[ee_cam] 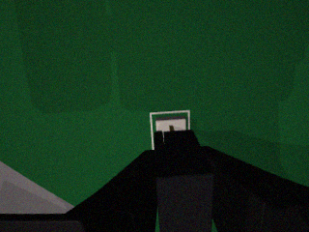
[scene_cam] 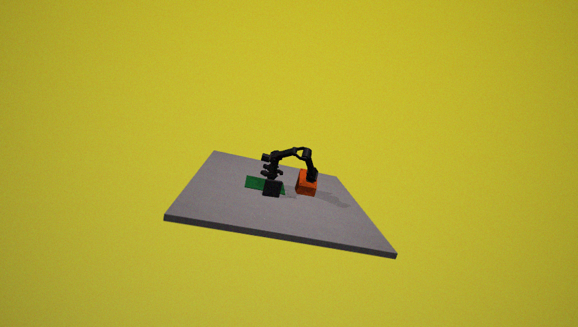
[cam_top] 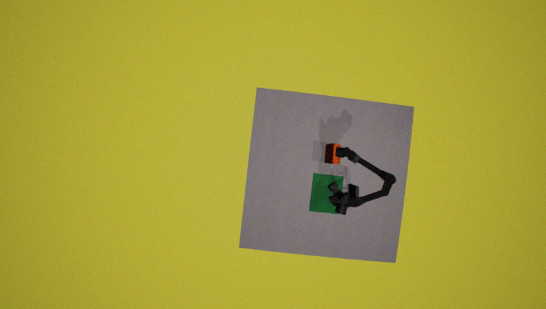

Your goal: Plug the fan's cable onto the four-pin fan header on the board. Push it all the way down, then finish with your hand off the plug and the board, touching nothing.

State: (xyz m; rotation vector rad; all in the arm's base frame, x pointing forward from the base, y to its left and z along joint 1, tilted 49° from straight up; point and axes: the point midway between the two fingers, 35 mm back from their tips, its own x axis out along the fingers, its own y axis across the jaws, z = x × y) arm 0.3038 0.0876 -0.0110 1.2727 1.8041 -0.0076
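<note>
The fan plug is 10 mm behind my gripper tip, 10 mm to the left of it and 10 mm above it. The rest, counted from my gripper tip: black fan: 10 mm behind, 140 mm to the left, 20 mm above; white four-pin header: 10 mm behind, 10 mm to the left, 40 mm below; green board: 30 mm ahead, 40 mm to the right, 50 mm below.
</note>
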